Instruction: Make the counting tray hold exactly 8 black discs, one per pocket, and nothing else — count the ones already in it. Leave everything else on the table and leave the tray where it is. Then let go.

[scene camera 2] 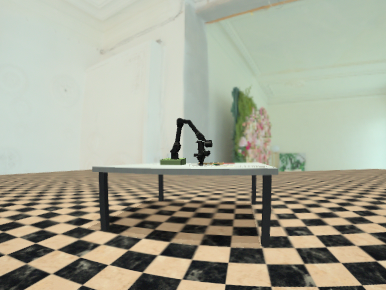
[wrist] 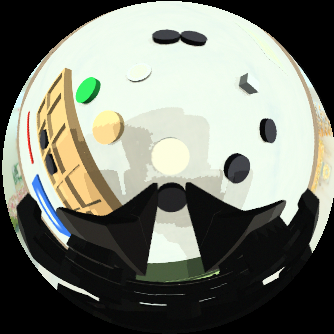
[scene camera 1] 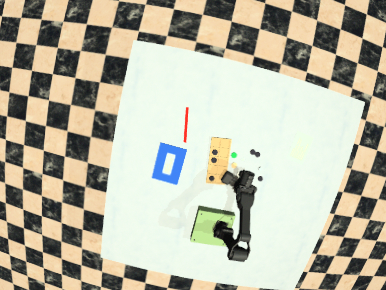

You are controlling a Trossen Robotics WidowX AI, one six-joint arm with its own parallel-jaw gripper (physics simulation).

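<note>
The wooden counting tray (scene camera 1: 220, 142) (wrist: 70, 100) has three black discs in its left column in scene camera 1: an upper one (scene camera 1: 215, 152), one just below it (scene camera 1: 214, 160) and one near the bottom (scene camera 1: 211, 178). My gripper (scene camera 2: 201, 164) (wrist: 171, 186) is low at the table, right of the tray's near end, shut on a black disc (wrist: 171, 198) between its fingertips. Loose black discs lie further right: one (wrist: 237, 168) near the right finger, one (scene camera 1: 260, 178) (wrist: 268, 130) beyond it, and a touching pair (wrist: 166, 36) (wrist: 193, 38) at the far side.
A green disc (scene camera 1: 233, 155) (wrist: 88, 90) and a tan disc (wrist: 108, 127) lie beside the tray. A cream disc (wrist: 170, 156) lies just beyond the held disc. A small white disc (wrist: 139, 72), a grey cube (wrist: 248, 83), a blue frame (scene camera 1: 159, 162) and a red strip (scene camera 1: 186, 125) also lie around.
</note>
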